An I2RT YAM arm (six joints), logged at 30 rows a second.
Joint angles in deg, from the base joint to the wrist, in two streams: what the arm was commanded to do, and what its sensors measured. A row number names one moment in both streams.
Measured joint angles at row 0: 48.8 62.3 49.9 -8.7 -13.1 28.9
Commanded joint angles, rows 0 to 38: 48.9 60.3 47.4 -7.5 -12.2 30.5; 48.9 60.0 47.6 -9.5 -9.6 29.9; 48.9 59.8 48.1 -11.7 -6.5 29.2; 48.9 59.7 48.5 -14.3 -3.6 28.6; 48.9 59.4 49.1 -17.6 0.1 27.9; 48.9 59.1 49.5 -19.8 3.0 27.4; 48.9 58.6 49.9 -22.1 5.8 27.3; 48.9 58.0 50.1 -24.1 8.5 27.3; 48.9 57.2 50.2 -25.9 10.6 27.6; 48.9 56.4 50.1 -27.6 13.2 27.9; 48.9 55.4 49.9 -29.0 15.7 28.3; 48.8 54.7 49.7 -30.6 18.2 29.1; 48.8 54.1 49.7 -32.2 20.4 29.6; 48.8 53.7 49.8 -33.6 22.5 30.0; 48.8 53.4 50.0 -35.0 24.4 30.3; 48.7 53.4 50.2 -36.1 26.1 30.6; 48.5 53.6 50.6 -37.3 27.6 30.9; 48.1 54.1 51.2 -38.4 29.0 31.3; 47.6 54.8 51.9 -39.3 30.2 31.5; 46.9 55.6 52.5 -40.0 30.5 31.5; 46.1 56.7 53.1 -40.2 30.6 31.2; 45.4 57.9 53.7 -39.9 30.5 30.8; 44.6 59.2 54.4 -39.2 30.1 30.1; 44.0 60.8 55.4 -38.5 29.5 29.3; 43.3 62.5 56.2 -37.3 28.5 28.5; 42.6 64.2 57.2 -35.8 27.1 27.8; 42.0 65.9 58.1 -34.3 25.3 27.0; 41.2 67.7 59.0 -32.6 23.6 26.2; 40.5 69.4 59.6 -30.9 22.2 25.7; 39.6 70.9 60.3 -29.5 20.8 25.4; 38.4 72.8 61.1 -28.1 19.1 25.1; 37.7 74.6 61.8 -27.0 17.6 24.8; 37.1 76.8 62.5 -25.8 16.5 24.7; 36.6 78.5 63.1 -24.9 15.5 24.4; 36.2 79.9 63.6 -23.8 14.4 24.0; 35.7 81.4 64.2 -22.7 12.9 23.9; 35.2 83.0 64.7 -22.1 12.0 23.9; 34.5 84.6 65.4 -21.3 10.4 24.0; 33.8 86.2 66.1 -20.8 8.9 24.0
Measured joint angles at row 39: 35.7 82.2 62.1 -26.7 15.9 25.3
